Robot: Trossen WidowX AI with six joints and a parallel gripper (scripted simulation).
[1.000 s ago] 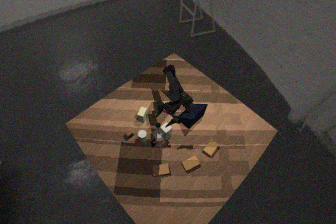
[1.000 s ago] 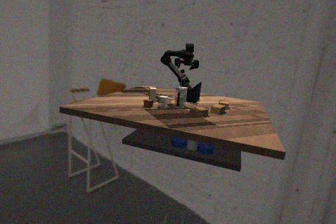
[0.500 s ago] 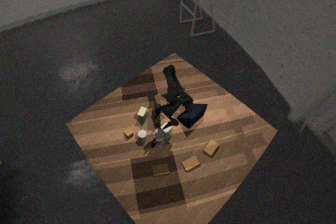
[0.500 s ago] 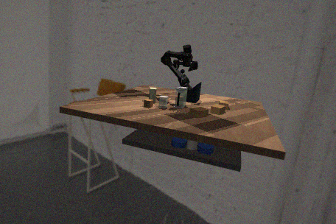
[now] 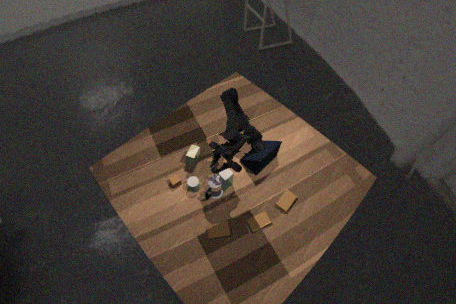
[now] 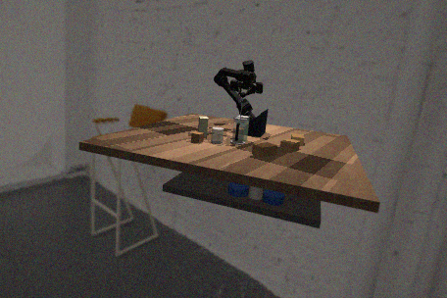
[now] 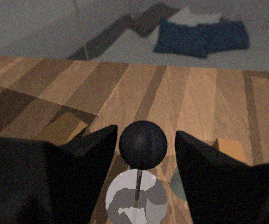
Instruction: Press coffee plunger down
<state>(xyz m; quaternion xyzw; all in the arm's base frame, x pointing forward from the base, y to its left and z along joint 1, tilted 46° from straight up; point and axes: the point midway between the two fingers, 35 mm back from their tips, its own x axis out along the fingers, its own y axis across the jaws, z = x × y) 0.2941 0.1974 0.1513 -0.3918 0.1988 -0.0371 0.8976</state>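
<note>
Right now my gripper tip is 10 mm short of the coffee press and 140 mm above it. From my gripper tip the other things lie so: brown block 150 mm ahead, 180 mm to the right, 250 mm below.
</note>
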